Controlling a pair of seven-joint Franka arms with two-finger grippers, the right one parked.
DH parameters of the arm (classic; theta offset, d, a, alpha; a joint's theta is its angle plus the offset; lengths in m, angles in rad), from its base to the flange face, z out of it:
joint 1: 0 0.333 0 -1.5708
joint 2: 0 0 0 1.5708
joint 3: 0 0.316 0.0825 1.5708
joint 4: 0 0 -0.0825 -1.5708
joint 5: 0 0.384 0 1.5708
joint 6: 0 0 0.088 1.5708
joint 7: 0 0.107 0 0
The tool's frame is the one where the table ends.
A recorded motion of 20 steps. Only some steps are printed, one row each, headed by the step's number.
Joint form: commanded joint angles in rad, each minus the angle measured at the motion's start. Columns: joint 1, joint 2, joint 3, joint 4, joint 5, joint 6, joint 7.
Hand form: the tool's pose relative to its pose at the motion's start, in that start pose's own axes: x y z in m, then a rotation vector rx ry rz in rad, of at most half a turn. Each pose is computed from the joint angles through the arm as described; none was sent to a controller.
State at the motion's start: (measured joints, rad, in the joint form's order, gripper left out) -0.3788 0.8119 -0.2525 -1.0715 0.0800 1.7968 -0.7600
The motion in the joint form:
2: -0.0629 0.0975 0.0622 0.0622 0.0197 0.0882 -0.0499
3: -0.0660 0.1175 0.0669 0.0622 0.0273 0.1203 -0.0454
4: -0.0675 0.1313 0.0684 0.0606 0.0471 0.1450 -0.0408
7: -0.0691 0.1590 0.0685 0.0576 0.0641 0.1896 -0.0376
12: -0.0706 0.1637 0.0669 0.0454 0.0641 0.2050 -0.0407
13: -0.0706 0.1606 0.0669 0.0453 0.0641 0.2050 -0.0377
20: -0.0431 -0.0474 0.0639 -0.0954 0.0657 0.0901 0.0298
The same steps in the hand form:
2: 0.0123 0.0188 0.0420 0.0043 0.0672 -0.0375
3: 0.0162 0.0199 0.0547 0.0017 0.0811 -0.0312
4: 0.0192 0.0203 0.0638 0.0080 0.1001 -0.0196
7: 0.0230 0.0220 0.0825 0.0064 0.1181 -0.0085
12: 0.0213 0.0233 0.0907 0.0053 0.1152 -0.0077
13: 0.0212 0.0235 0.0883 0.0037 0.1177 -0.0045
20: -0.0035 -0.0029 0.0073 0.0613 0.1015 0.0549

